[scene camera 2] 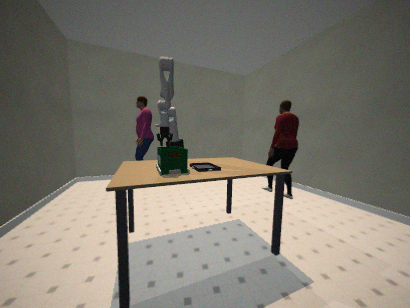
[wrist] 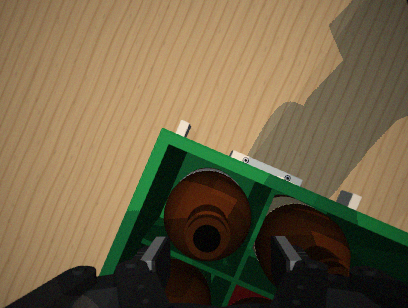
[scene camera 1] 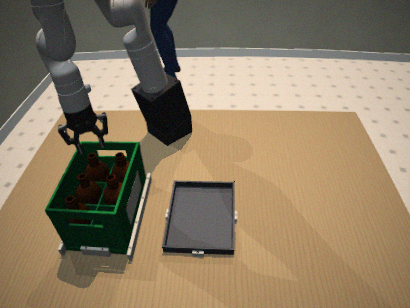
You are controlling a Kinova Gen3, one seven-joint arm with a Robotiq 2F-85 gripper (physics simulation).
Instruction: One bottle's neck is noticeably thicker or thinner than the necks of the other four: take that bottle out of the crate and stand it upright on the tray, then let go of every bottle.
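Places are measured from the arm's base along level axes (x back, y right, z up), in metres.
Pixels of known places: gripper, fingertip midpoint: (scene camera 2: 165,146) (wrist: 220,254) (scene camera 1: 92,149); arm's base at its link origin: (scene camera 2: 174,140) (scene camera 1: 155,84).
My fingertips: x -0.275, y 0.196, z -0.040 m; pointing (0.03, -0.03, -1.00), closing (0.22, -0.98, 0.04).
For each thing: its top centre in the pictures, then the offset to it from my fingertips. Level surfaces: height alone.
- green crate at its top centre: (scene camera 1: 95,172) (scene camera 2: 171,147) dx -0.092, dy -0.017, dz -0.010 m
- far-left bottle at its top centre: (wrist: 206,238) (scene camera 1: 91,155) dx +0.001, dy +0.008, dz -0.022 m
- far-right bottle at its top centre: (wrist: 337,288) (scene camera 1: 119,155) dx -0.013, dy -0.076, dz -0.022 m
- middle-left bottle at its top centre: (scene camera 1: 82,176) dx -0.085, dy +0.024, dz -0.022 m
- middle-right bottle at its top centre: (scene camera 1: 110,177) dx -0.103, dy -0.058, dz -0.022 m
- near-left bottle at its top centre: (scene camera 1: 69,198) dx -0.166, dy +0.046, dz -0.022 m
- dark tray at its top centre: (scene camera 1: 201,211) (scene camera 2: 204,165) dx -0.147, dy -0.292, dz -0.159 m
- wooden table at its surface level: dz -0.185 m
The green crate (scene camera 1: 100,240) (scene camera 2: 172,162) (wrist: 150,172) holds brown bottles: the far-left bottle (scene camera 1: 96,171) (wrist: 185,205), far-right bottle (scene camera 1: 120,168) (wrist: 305,225), middle-left bottle (scene camera 1: 88,192), middle-right bottle (scene camera 1: 113,193) and near-left bottle (scene camera 1: 72,202). My gripper (scene camera 1: 92,147) (scene camera 2: 165,143) (wrist: 220,254) is partly open and empty, above the crate's far end. In the wrist view the far-left bottle's neck shows between the finger lines, nearer the left finger. The fingers hide part of the far-right bottle. I cannot tell which neck differs. The dark tray (scene camera 1: 200,215) (scene camera 2: 206,167) holds no bottle.
The tray lies right of the crate on the wooden table (scene camera 1: 310,200) (scene camera 2: 240,167). Pale brackets (scene camera 1: 95,250) (wrist: 267,169) border the crate. The black arm base (scene camera 1: 167,112) stands behind it. Two people (scene camera 2: 144,125) (scene camera 2: 286,131) stand beyond the table.
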